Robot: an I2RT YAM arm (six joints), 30 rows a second.
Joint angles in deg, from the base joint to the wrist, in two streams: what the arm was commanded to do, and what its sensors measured. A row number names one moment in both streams.
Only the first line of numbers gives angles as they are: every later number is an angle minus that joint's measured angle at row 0.
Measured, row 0:
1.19 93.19 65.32 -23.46 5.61 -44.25
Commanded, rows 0 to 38:
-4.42 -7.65 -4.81 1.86 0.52 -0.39
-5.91 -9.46 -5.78 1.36 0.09 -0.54
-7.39 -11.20 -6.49 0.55 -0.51 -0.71
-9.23 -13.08 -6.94 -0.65 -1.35 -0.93
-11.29 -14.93 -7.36 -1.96 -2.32 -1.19
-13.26 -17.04 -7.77 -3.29 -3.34 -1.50
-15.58 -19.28 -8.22 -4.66 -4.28 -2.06
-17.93 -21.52 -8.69 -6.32 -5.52 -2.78
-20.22 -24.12 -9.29 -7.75 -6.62 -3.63
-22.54 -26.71 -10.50 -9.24 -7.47 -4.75
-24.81 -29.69 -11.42 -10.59 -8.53 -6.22
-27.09 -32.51 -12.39 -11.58 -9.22 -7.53
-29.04 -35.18 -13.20 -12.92 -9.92 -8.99
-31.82 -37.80 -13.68 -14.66 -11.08 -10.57
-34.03 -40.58 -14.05 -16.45 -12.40 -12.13
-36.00 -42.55 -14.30 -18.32 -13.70 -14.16
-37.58 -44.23 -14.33 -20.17 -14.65 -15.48
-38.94 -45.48 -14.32 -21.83 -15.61 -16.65
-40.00 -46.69 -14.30 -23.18 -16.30 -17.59
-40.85 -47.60 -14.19 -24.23 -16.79 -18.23
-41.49 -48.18 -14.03 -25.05 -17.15 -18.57
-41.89 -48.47 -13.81 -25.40 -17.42 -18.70
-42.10 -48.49 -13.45 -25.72 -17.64 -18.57
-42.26 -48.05 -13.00 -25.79 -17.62 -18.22
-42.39 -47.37 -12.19 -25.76 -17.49 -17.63
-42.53 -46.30 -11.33 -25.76 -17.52 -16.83
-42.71 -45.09 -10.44 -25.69 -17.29 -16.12
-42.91 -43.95 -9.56 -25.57 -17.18 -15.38
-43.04 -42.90 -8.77 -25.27 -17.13 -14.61
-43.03 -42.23 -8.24 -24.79 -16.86 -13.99
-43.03 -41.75 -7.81 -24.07 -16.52 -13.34
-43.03 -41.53 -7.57 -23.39 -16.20 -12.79
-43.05 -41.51 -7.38 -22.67 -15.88 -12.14
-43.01 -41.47 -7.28 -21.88 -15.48 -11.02
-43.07 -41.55 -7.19 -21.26 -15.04 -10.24
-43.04 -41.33 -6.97 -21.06 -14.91 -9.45
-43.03 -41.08 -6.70 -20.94 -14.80 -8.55
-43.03 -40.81 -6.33 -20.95 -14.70 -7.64
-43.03 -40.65 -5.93 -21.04 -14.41 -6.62
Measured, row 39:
-42.69 -40.98 -8.74 -24.00 -14.71 -11.52
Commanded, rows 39 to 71:
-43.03 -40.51 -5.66 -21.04 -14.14 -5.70
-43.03 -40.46 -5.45 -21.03 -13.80 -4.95
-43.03 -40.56 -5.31 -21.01 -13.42 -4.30
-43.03 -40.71 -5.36 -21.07 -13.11 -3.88
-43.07 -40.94 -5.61 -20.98 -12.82 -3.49
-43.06 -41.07 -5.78 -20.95 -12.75 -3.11
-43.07 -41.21 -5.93 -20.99 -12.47 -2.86
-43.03 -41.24 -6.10 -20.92 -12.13 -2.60
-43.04 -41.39 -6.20 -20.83 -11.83 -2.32
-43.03 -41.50 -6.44 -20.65 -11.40 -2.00
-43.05 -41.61 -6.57 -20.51 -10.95 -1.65
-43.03 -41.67 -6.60 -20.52 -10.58 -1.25
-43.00 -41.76 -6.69 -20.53 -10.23 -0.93
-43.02 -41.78 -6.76 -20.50 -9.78 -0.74
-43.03 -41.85 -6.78 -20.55 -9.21 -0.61
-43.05 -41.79 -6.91 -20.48 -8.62 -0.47
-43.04 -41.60 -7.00 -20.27 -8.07 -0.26
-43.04 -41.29 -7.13 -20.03 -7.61 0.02
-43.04 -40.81 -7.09 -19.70 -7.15 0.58
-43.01 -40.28 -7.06 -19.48 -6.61 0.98
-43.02 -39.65 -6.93 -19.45 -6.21 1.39
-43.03 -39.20 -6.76 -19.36 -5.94 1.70
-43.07 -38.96 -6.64 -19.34 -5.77 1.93
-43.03 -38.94 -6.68 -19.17 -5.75 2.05
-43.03 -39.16 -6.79 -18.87 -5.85 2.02
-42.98 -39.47 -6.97 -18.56 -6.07 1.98
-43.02 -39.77 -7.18 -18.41 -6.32 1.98
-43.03 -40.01 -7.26 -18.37 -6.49 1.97
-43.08 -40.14 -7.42 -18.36 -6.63 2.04
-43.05 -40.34 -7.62 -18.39 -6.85 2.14
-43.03 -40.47 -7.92 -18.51 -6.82 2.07
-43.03 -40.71 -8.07 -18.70 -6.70 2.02
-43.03 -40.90 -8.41 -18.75 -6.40 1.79
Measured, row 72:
-42.73 -39.70 -7.04 -21.88 -6.93 0.53
